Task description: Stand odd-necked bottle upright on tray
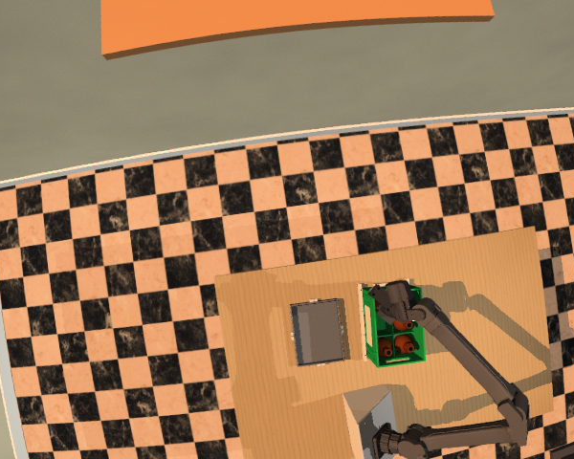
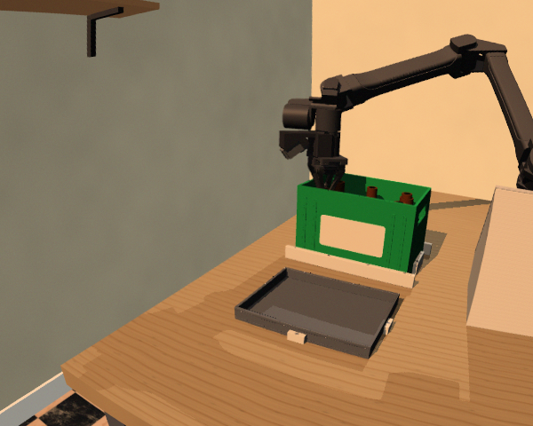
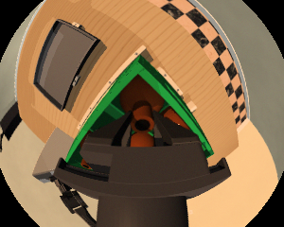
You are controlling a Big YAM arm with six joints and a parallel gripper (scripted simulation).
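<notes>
Right now my hand is 10 cm past the green crate, 3 cm to the left of it and 7 cm above it. Also, from my hand: dark grey tray: 9 cm behind, 25 cm to the left, 14 cm below.
</notes>
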